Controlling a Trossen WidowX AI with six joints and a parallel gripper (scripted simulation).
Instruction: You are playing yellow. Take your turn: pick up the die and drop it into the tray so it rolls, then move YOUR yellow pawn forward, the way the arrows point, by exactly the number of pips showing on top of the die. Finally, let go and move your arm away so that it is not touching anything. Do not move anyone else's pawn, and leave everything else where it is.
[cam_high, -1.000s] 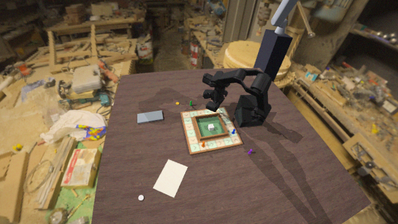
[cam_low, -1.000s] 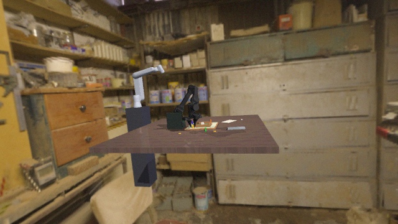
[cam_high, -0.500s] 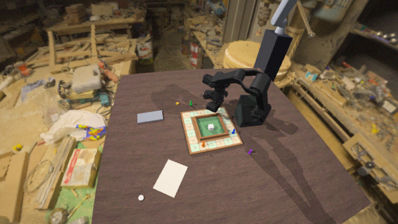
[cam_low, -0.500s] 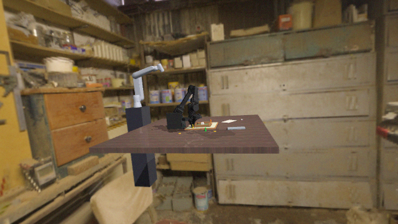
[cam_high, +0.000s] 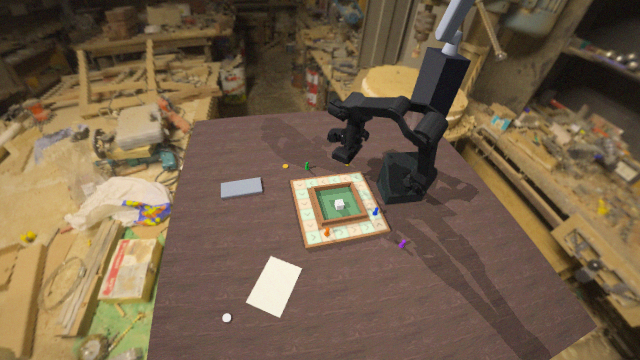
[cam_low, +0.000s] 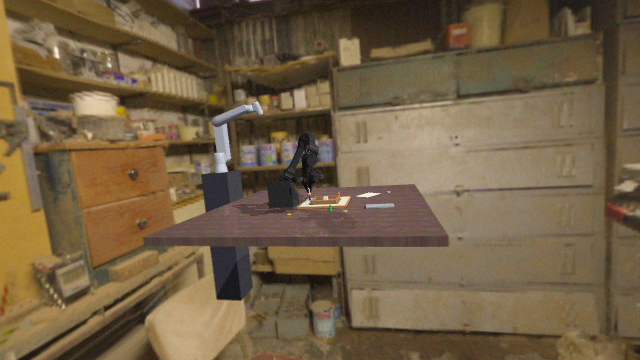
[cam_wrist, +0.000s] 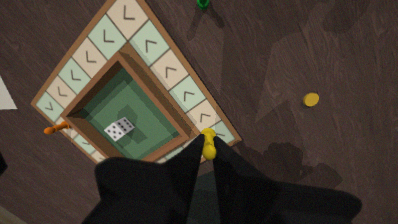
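Now: gripper tip 13 cm to the right of the white die, 7 cm short of it and 6 cm above it. The rest, counted from my gripper tip: yellow pawn: 1 cm above; then green pawn: 13 cm ahead, 9 cm to the right, 7 cm below; then green tray: 12 cm to the left, 8 cm below, 7 cm ahead.
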